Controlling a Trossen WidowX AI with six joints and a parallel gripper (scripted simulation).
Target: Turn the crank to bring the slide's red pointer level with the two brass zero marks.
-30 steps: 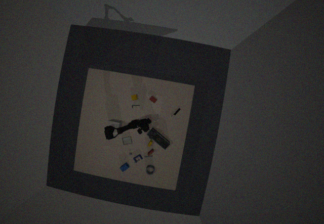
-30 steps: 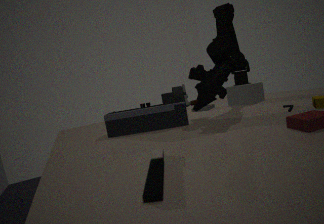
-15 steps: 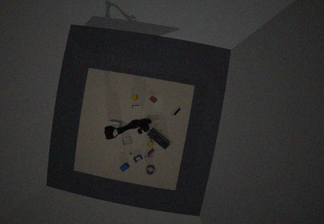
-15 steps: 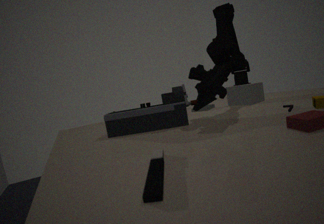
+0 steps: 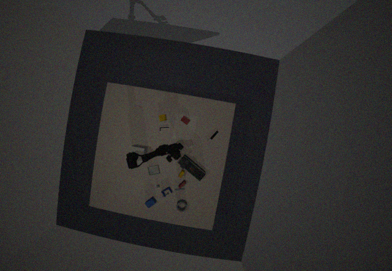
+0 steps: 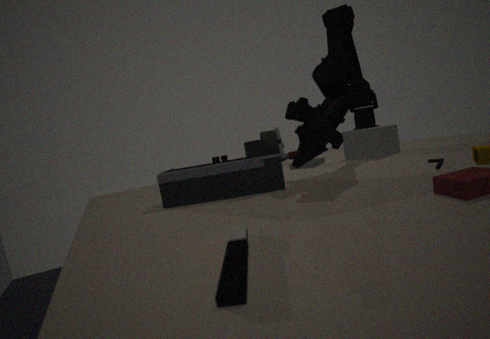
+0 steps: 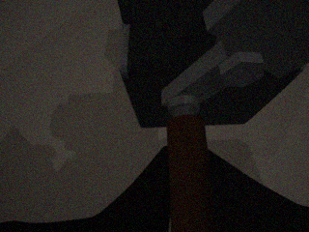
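Now: gripper tip 3 cm below the brown crank handle, 2 cm past it and 1 cm to the right of it. Round my gripper tip: red pointer: 13 cm ahead, 7 cm to the right, 4 cm above; then grey plate: 24 cm to the right, 19 cm behind, 3 cm below; then blue piece: 55 cm to the right, 11 cm behind, 2 cm below.
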